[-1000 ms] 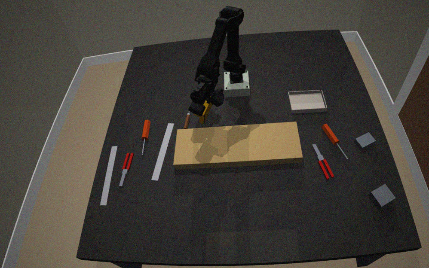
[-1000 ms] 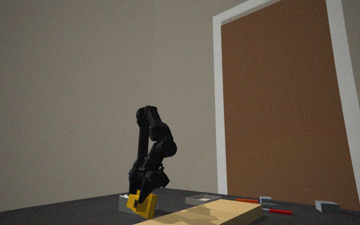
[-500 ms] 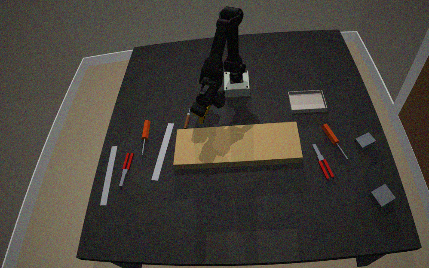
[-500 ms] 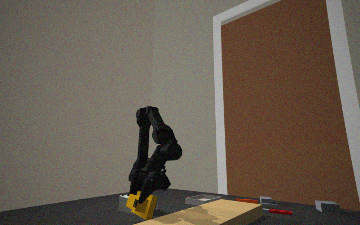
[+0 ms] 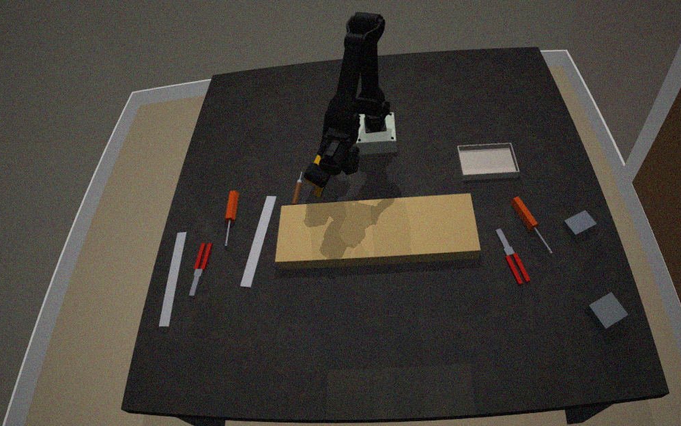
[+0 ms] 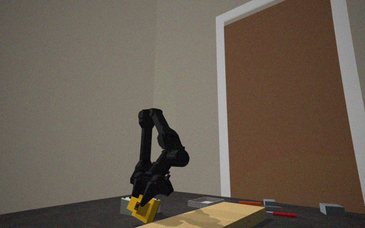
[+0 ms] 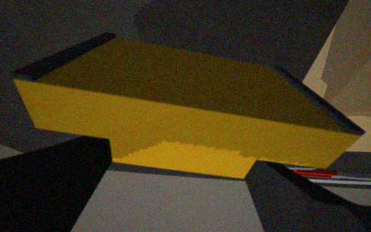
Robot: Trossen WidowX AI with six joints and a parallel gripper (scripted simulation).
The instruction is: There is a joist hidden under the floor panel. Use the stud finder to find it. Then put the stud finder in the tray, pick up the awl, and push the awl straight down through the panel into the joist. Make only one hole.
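Right now my gripper tip is 2 cm short of the yellow stud finder and 1 cm above it. Round my gripper tip: white tray 50 cm to the left, 6 cm below; awl 6 cm to the right, 7 cm below.
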